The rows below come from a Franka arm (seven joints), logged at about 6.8 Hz.
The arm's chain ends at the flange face. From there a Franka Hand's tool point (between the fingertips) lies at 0.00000 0.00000 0.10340 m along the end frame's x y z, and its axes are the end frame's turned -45 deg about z.
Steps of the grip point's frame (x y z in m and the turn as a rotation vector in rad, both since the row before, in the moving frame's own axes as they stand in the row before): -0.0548, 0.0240, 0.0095, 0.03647, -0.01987, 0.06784; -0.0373, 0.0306, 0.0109, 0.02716, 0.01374, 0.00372; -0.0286, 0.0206, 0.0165, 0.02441, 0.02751, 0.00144; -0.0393, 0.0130, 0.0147, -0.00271, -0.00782, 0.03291; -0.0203, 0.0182, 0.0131, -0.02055, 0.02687, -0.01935; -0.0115, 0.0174, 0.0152, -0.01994, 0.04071, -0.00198; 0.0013, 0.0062, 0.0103, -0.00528, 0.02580, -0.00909
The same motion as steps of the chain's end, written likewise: -0.0177, 0.0571, 0.0096, 0.01174, -0.03984, 0.06784; -0.0038, 0.0510, 0.0109, 0.02892, -0.00949, 0.00372; -0.0059, 0.0386, 0.0166, 0.03671, 0.00219, 0.00144; -0.0182, 0.0362, 0.0147, -0.00745, -0.00361, 0.03291; -0.0049, 0.0277, 0.0132, 0.00447, 0.03353, -0.01935; -0.0003, 0.0220, 0.0153, 0.01469, 0.04289, -0.00198; 0.0030, 0.0050, 0.0103, 0.01451, 0.02198, -0.00909
